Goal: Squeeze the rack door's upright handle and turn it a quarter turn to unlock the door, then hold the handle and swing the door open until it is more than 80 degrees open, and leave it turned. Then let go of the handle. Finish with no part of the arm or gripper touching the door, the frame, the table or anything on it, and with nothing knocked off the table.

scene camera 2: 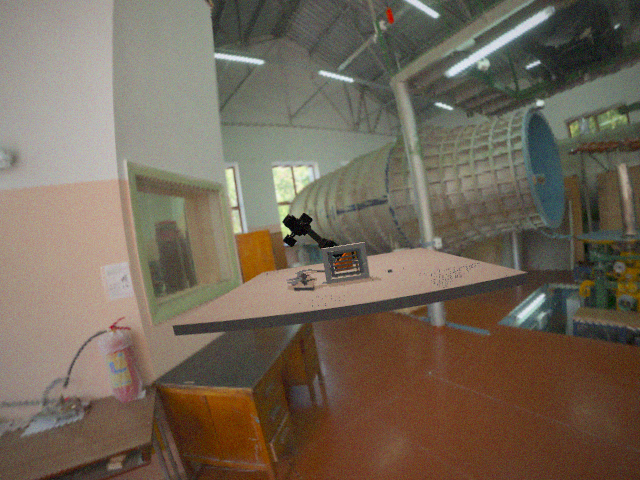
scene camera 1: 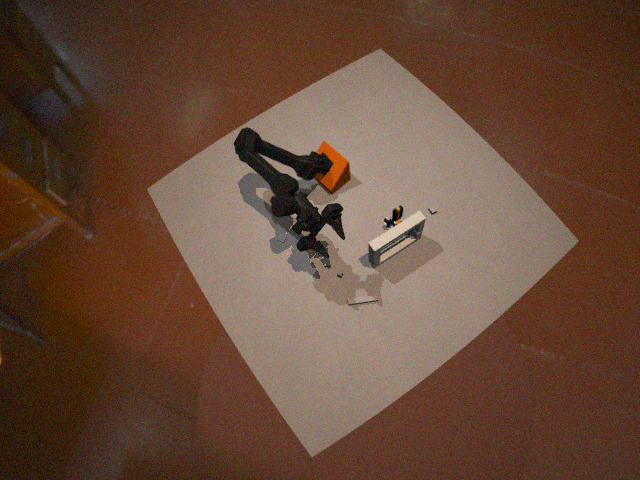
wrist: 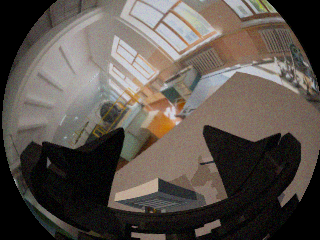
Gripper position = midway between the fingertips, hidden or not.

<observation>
My gripper (scene camera 1: 336, 248) is open, with nothing in its grasp. I also see a grey rack (scene camera 1: 416, 222).
My gripper shows as well in the wrist view (wrist: 164, 131). The grey rack also shows in scene camera 2 (scene camera 2: 361, 246).
</observation>
